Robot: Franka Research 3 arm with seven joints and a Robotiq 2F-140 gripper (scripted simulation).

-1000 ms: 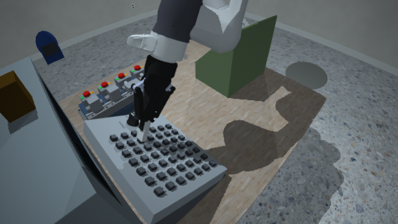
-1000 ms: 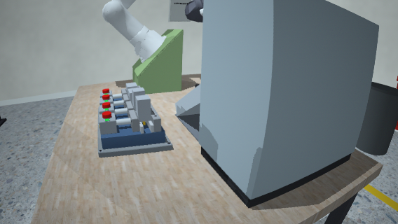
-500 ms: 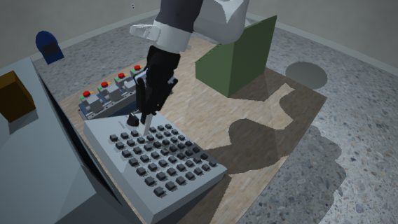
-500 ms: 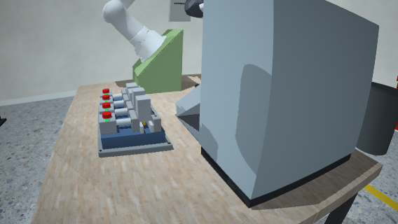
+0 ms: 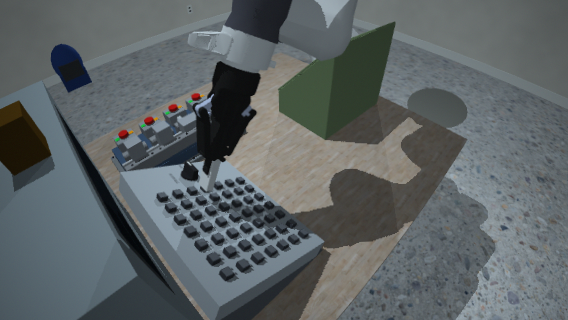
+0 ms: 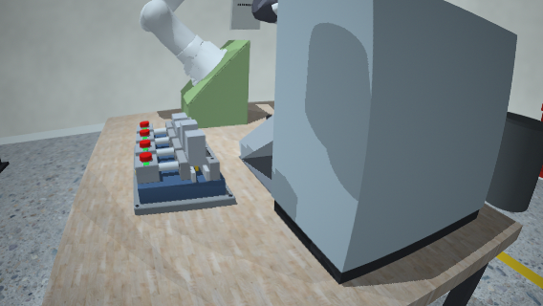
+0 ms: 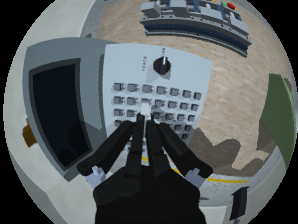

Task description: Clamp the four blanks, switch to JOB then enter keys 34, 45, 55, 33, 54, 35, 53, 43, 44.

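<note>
My gripper is now 100 mm to the right of the key, 70 mm above it and 10 mm short of it. The rest, counted from my hand: grey keypad (110 mm below, 30 mm ahead, 20 mm to the left); then black selector knob (100 mm to the right, 70 mm below).
</note>
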